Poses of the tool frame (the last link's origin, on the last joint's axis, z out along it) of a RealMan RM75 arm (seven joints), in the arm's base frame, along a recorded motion.
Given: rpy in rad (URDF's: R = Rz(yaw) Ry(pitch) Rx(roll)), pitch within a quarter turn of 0, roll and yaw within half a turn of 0; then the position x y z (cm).
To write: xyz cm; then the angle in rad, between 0 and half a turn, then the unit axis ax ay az. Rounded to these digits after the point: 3 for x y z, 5 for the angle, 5 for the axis.
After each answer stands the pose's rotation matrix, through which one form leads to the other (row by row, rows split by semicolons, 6 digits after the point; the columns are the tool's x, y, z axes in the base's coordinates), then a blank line. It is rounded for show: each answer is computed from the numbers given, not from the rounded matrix.
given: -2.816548, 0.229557, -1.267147, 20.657, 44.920, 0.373
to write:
20.657, 44.920, 0.373, 2.74611, -0.79458, 0.60715, -0.00416
0.291161 -0.926011 0.240267; -0.929219 -0.214005 0.301254; -0.227546 -0.310974 -0.922777

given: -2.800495, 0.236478, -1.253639, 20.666, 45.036, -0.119
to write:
20.666, 45.036, -0.119, 2.72930, -0.79772, 0.60301, -0.00481
0.303187 -0.919829 0.248983; -0.923683 -0.219437 0.314098; -0.234280 -0.325212 -0.916161

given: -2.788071, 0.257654, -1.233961, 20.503, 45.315, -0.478
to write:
20.503, 45.315, -0.478, 2.70738, -0.80202, 0.59729, 0.00231
0.319592 -0.914596 0.247741; -0.912651 -0.226804 0.340042; -0.254813 -0.334776 -0.907191

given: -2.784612, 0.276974, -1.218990, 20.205, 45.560, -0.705
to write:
20.205, 45.560, -0.705, 2.69396, -0.80524, 0.59285, 0.01100
0.331461 -0.912497 0.239756; -0.902973 -0.233167 0.360932; -0.273446 -0.336128 -0.901246

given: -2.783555, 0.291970, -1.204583, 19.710, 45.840, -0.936
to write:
19.710, 45.840, -0.936, 2.68511, -0.80854, 0.58815, 0.01863
0.342928 -0.910601 0.230665; -0.894175 -0.241194 0.377195; -0.287839 -0.335606 -0.896949

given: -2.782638, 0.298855, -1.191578, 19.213, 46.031, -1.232
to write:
19.213, 46.031, -1.232, 2.68091, -0.81186, 0.58340, 0.02279
0.353785 -0.908036 0.224290; -0.887778 -0.250518 0.386124; -0.294426 -0.335724 -0.894764

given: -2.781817, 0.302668, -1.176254, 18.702, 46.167, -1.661
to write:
18.702, 46.167, -1.661, 2.67857, -0.81601, 0.57746, 0.02597
0.366913 -0.904404 0.217778; -0.881209 -0.262899 0.392879; -0.298068 -0.336061 -0.893431

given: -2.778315, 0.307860, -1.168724, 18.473, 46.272, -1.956
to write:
18.473, 46.272, -1.956, 2.67317, -0.81769, 0.57498, 0.02807
0.372928 -0.902330 0.216161; -0.876986 -0.266699 0.399710; -0.303020 -0.338633 -0.890790

